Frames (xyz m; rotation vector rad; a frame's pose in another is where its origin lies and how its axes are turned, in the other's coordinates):
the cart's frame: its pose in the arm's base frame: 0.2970 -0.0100 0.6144 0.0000 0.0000 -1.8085
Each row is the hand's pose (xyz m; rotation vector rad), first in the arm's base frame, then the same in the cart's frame.
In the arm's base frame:
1: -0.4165 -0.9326 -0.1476 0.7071 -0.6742 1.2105
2: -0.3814 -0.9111 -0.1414 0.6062 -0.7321 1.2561
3: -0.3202 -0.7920 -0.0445 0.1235 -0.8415 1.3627
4: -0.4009 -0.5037 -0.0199 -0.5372 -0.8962 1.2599
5: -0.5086 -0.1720 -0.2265 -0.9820 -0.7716 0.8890
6: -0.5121 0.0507 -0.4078 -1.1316 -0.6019 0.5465
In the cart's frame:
1: 1.0647 -0.4762 -0.7620 1.3607 0.1955 2.7997
2: 1.0355 -0.4471 -0.7558 -1.3362 -0.0335 -2.8255
3: 0.9053 -0.4157 -0.6589 -1.0062 0.5772 -2.8108
4: 0.6442 -0.5620 -0.6343 -0.5153 1.3516 -2.7455
5: 0.3471 -0.7448 -0.8409 -0.0009 -1.6425 2.3686
6: 0.1315 -0.8006 -1.0222 -0.2803 -1.5606 2.0372

